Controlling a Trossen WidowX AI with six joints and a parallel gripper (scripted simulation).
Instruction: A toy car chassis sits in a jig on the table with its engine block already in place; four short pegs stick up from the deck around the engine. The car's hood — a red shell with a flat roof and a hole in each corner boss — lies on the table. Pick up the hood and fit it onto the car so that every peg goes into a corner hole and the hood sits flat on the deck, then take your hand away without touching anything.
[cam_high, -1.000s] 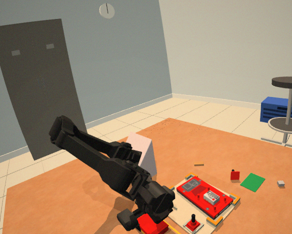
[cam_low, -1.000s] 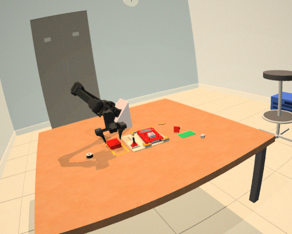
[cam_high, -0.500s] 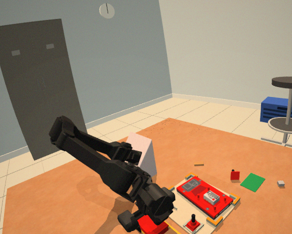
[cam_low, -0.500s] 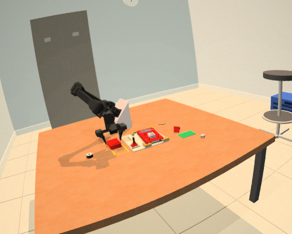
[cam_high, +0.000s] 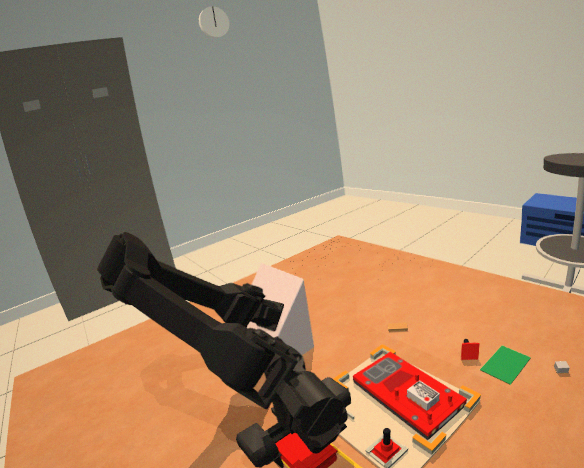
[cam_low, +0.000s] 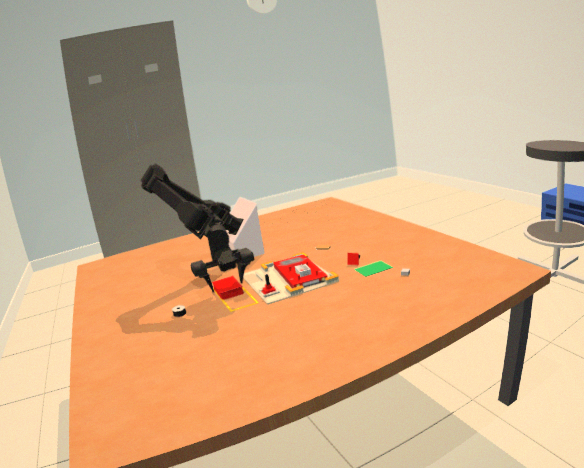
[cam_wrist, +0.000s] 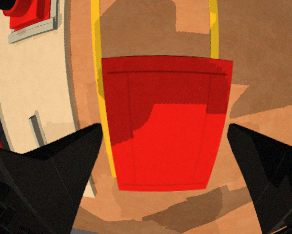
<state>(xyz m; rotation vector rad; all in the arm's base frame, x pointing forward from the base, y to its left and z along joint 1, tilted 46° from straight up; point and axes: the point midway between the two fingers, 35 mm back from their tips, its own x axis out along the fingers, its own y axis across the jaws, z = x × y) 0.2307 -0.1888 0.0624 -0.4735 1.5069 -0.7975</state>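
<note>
The engine block is 21 cm to the left of my gripper tip, 12 cm ahead of it and 1 cm above it. Round my gripper tip: green pad 39 cm to the left, 23 cm ahead, 1 cm below; then black wheel 17 cm to the right, 2 cm ahead; then red hood right at my gripper tip.
</note>
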